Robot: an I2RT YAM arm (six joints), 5 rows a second.
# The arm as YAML. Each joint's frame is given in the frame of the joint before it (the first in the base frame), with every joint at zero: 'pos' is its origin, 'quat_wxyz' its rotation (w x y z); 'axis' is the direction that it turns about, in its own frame. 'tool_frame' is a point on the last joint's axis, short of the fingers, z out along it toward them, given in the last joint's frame.
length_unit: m
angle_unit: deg
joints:
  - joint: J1
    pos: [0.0, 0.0, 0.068]
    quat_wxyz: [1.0, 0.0, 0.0, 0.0]
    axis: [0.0, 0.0, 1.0]
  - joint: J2
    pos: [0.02, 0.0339, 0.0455]
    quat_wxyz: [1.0, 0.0, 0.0, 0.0]
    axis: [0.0, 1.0, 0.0]
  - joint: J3
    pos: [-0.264, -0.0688, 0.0]
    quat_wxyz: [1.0, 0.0, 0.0, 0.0]
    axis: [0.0, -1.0, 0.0]
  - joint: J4
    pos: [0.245, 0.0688, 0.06]
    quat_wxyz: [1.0, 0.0, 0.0, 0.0]
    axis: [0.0, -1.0, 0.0]
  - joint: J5
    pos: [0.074, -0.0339, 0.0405]
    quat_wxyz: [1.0, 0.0, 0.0, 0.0]
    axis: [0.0, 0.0, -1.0]
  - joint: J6
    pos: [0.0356, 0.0, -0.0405]
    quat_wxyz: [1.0, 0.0, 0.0, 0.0]
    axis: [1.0, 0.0, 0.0]
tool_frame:
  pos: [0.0, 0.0, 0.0]
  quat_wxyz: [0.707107, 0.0, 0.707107, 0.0]
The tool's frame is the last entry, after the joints.
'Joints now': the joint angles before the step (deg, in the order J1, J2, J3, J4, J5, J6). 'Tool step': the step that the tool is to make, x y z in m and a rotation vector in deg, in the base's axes. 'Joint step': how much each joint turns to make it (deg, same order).
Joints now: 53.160, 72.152, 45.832, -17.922, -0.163, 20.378
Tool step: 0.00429, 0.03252, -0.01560, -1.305, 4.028, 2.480
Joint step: 2.965, 8.748, 3.922, 1.464, -1.481, 2.107
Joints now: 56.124, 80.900, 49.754, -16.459, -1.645, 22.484
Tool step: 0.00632, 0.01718, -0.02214, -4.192, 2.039, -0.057
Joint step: 0.924, 6.896, 2.171, 0.110, 1.095, 0.359
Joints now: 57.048, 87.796, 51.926, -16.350, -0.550, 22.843
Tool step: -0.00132, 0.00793, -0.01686, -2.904, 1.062, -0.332
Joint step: 1.138, 3.610, 0.244, 0.342, 1.400, 0.796
